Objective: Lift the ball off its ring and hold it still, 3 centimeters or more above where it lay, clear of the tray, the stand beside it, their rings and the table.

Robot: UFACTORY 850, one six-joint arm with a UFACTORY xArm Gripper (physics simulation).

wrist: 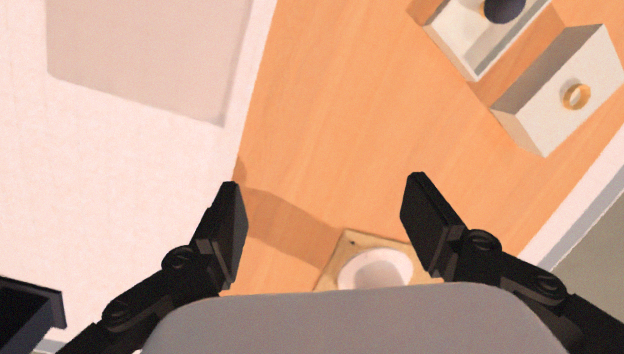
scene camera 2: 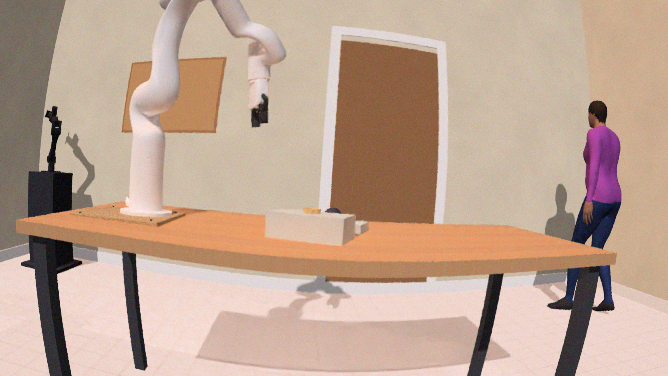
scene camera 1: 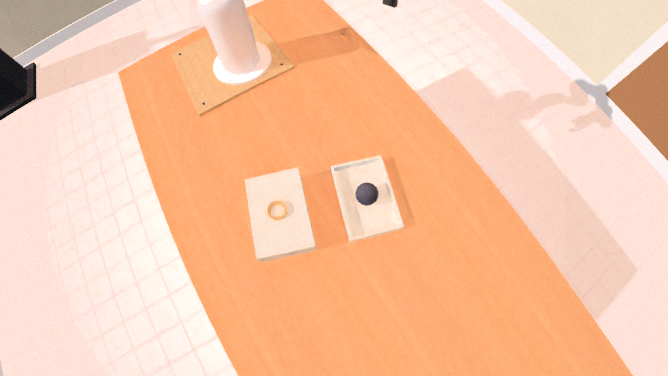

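Note:
A dark ball [scene camera 1: 367, 194] [scene camera 2: 332, 211] [wrist: 504, 7] rests in the shallow white tray [scene camera 1: 375, 234] [wrist: 451, 50]. A bit of its orange ring [wrist: 482, 9] shows beside it in the wrist view. The taller white stand [scene camera 1: 281, 235] [scene camera 2: 307, 227] [wrist: 542, 122] is beside the tray, with an empty orange ring [scene camera 1: 277, 210] [scene camera 2: 311, 210] [wrist: 576, 96] on top. My gripper [scene camera 2: 259, 125] [wrist: 323, 199] is open and empty, pointing down high above the table, between the arm's base and the stand in the second scene view. In the first scene view part of it shows at the top edge.
The arm's base stands on a brown board [scene camera 1: 192, 82] [scene camera 2: 170, 220] [wrist: 330, 272] at one end of the wooden table [scene camera 1: 425, 300] [scene camera 2: 450, 245] [wrist: 320, 115]. A person [scene camera 2: 603, 165] stands beyond the table's far end. A black pedestal [scene camera 2: 50, 200] stands behind the base end.

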